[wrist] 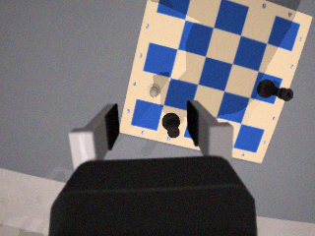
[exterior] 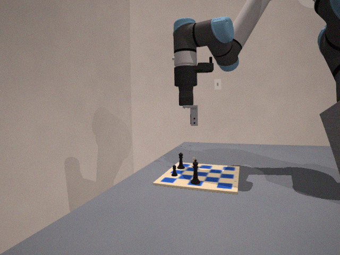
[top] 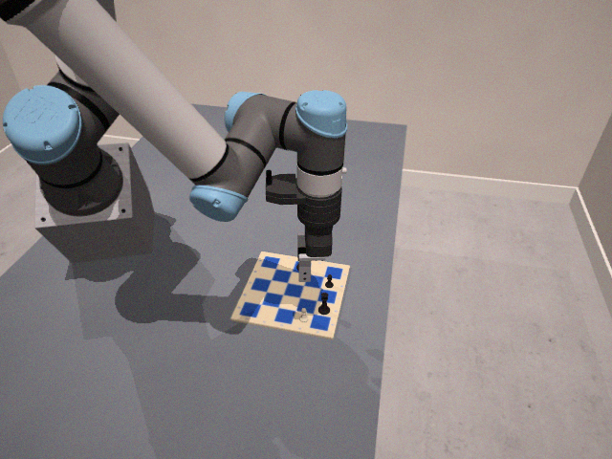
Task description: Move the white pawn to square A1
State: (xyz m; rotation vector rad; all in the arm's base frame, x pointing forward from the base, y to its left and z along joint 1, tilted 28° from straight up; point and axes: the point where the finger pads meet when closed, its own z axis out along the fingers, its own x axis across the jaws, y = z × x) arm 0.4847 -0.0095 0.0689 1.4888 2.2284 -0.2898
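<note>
My hand is 15 cm above the white pawn. Also, from my hand: black pawn: 15 cm below, 11 cm to the left, 3 cm ahead; then chessboard: 16 cm below, 7 cm to the left, 5 cm behind; then queen: 13 cm below, 4 cm to the left, 3 cm ahead.
</note>
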